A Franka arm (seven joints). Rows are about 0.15 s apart.
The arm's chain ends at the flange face. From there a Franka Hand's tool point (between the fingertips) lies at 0.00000 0.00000 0.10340 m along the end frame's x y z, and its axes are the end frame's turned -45 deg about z.
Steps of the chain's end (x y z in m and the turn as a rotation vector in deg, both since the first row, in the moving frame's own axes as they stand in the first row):
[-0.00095, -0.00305, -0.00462, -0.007, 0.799, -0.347]
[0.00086, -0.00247, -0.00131, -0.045, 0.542, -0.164]
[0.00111, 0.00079, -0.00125, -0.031, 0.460, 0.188]
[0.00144, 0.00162, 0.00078, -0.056, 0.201, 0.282]
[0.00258, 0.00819, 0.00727, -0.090, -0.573, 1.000]
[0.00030, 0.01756, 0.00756, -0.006, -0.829, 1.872]
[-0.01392, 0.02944, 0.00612, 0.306, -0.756, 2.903]
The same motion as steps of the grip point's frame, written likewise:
[0.00250, -0.00180, -0.00463, -0.570, 0.560, -0.347]
[0.00299, -0.00039, -0.00131, -0.415, 0.351, -0.164]
[0.00077, 0.00197, -0.00125, -0.347, 0.303, 0.188]
[0.00006, 0.00249, 0.00078, -0.182, 0.103, 0.282]
[-0.00481, 0.00699, 0.00726, 0.342, -0.469, 1.000]
[-0.01325, 0.01156, 0.00755, 0.582, -0.590, 1.872]
[-0.03120, 0.00961, 0.00611, 0.751, -0.318, 2.903]

